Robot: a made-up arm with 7 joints.
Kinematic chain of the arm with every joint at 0, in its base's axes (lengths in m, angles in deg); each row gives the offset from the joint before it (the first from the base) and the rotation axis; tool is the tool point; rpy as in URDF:
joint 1: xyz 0 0 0.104 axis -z
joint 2: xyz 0 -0.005 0.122 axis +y
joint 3: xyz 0 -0.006 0.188 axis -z
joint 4: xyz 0 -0.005 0.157 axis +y
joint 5: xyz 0 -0.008 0.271 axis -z
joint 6: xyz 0 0 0.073 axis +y
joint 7: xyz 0 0 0.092 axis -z
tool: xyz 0 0 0 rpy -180 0 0
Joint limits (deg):
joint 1: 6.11..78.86
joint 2: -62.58..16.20
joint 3: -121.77..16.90
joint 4: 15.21..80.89
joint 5: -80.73..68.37
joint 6: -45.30..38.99
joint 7: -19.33..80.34
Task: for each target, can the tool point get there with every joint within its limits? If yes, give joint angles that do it. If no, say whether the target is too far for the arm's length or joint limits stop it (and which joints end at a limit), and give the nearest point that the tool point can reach.
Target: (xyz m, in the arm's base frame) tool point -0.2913 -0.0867 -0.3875
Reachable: no: joint limits stop it (at a limit: joint 1, joint 2, joint 3, joint 4, joint 6) | nearest point -0.4147 0.3695 0.1799 | short by 0.738 m
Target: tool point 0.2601 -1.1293 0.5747
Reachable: no: too far | nearest point 0.1196 -0.5195 0.5644 | short by 0.626 m
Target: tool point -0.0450 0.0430 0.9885
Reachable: yes | joints 36.92 -17.63 -10.67 23.64 -18.17 -1.70 62.51
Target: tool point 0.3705 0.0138 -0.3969
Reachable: no: joint limits stop it (at a limit: joint 1, joint 2, joint 3, joint 4, joint 6) | nearest point 0.2545 0.4786 0.1902 | short by 0.758 m
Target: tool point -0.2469 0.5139 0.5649
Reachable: yes | joints 23.47 -47.42 -98.61 63.68 -16.30 -6.30 15.58
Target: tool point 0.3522 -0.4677 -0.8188
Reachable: no: too far | nearest point 0.3019 -0.4009 0.4485 | short by 1.270 m
